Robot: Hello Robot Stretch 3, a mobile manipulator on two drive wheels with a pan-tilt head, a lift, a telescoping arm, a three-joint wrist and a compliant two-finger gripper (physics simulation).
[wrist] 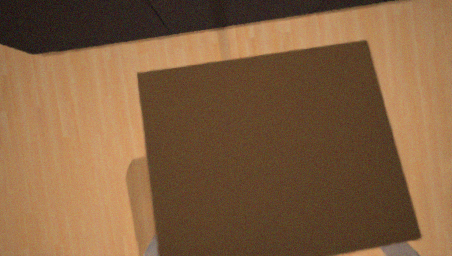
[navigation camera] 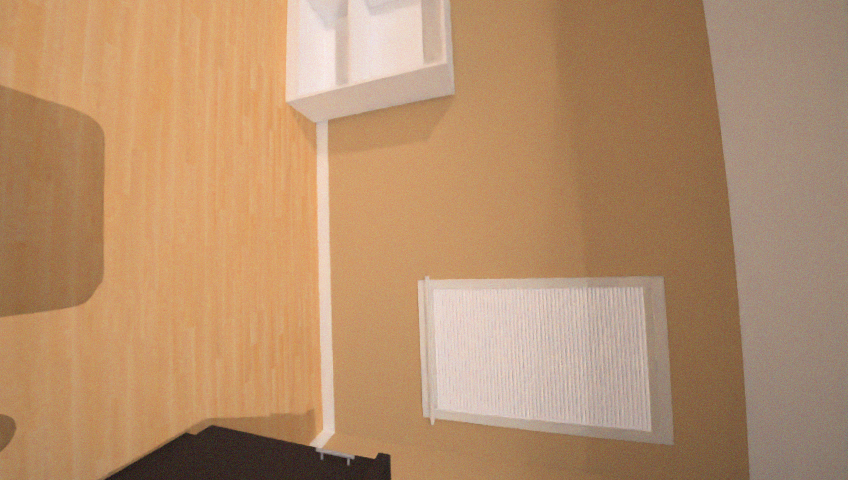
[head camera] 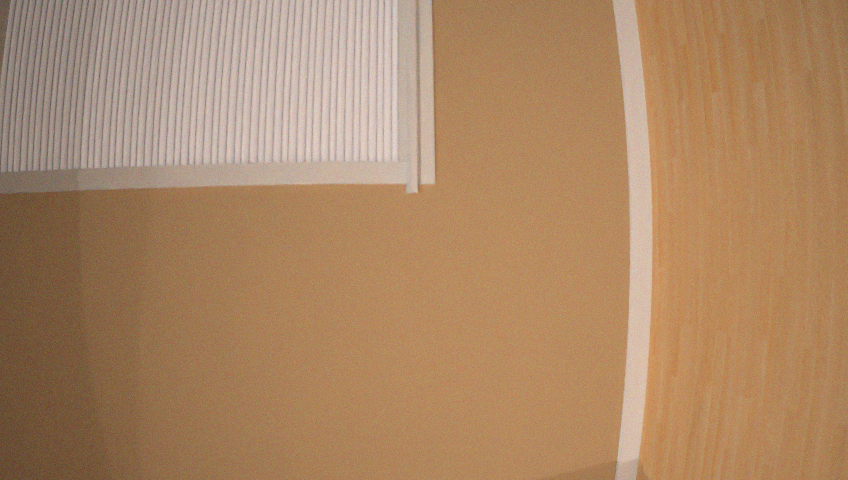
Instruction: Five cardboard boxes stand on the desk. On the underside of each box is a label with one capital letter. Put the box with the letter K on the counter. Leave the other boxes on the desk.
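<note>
A plain brown cardboard box fills the middle of the wrist view, seen from close up and in shadow. No letter shows on the face toward the camera, and its underside is hidden. My gripper is shut on this box. Parts of its grey fingers show at the box's left and right lower corners. The box is held above the wooden floor. The desk, the other boxes and anything I can make out as the counter do not show in these views.
A dark cabinet stands close by. A white open unit stands against the tan wall. The wall carries a white ribbed panel and meets the floor at a white baseboard.
</note>
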